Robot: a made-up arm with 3 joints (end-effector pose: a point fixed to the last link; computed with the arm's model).
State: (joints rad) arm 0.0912 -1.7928 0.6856
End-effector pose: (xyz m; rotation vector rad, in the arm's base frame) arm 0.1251 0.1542 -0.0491 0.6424 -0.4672 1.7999
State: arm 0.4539 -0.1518 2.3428
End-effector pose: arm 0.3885 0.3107 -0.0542 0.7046 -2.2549 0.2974
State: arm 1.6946 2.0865 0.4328
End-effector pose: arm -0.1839 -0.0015 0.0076 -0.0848 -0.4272 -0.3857
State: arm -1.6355 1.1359 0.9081
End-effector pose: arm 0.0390 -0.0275 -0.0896 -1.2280 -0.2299 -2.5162
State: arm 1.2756 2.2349 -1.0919
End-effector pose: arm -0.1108 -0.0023 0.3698 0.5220 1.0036 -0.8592
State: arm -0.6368 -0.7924 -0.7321
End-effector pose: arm 0.1375 -0.0175 0.3066 -0.0570 0.7306 0.1486
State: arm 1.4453 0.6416 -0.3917
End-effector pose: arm -0.0888 -0.0003 0.2261 -0.1574 0.3703 0.7932
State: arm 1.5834 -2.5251 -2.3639
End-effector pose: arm -0.4055 -0.2179 0.3331 2.3199 1.2180 -0.9505
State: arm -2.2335 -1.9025 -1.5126
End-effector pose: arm 0.2008 -0.2562 0.4048 0.2501 1.4976 -0.2651
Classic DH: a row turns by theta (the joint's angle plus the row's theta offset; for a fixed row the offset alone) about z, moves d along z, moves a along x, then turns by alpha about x. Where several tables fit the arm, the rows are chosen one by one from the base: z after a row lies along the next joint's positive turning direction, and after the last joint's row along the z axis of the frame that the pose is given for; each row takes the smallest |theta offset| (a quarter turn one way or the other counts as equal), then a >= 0, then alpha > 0; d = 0 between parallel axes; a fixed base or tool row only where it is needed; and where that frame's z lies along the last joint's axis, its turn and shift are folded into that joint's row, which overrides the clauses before.
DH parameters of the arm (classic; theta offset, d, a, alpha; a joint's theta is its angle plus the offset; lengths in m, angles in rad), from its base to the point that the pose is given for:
joint 1: 1.0453 0 0.1376 3.1416
joint 2: 1.0453 -0.133 0.211 -1.5708
joint 3: 0 0.073 -0.273 -1.5708
tool (fixed): 0 -0.012 0 0

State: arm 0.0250 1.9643 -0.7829
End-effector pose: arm -0.0053 0.1386 0.3171 0.7534 0.5167 -1.8255
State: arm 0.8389 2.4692 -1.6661
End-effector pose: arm -0.1287 -0.0894 0.4059 1.3250 1.2484 -1.2044
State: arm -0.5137 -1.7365 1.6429
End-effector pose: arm 0.2700 0.2729 -0.1384 0.9915 -1.4144 0.9225
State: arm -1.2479 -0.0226 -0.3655
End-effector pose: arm 0.0498 -0.0070 0.2194 0.2238 0.3184 -1.2109
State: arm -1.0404 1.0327 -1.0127
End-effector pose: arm 0.0465 -0.0135 0.3582 1.0343 0.6119 -1.8649
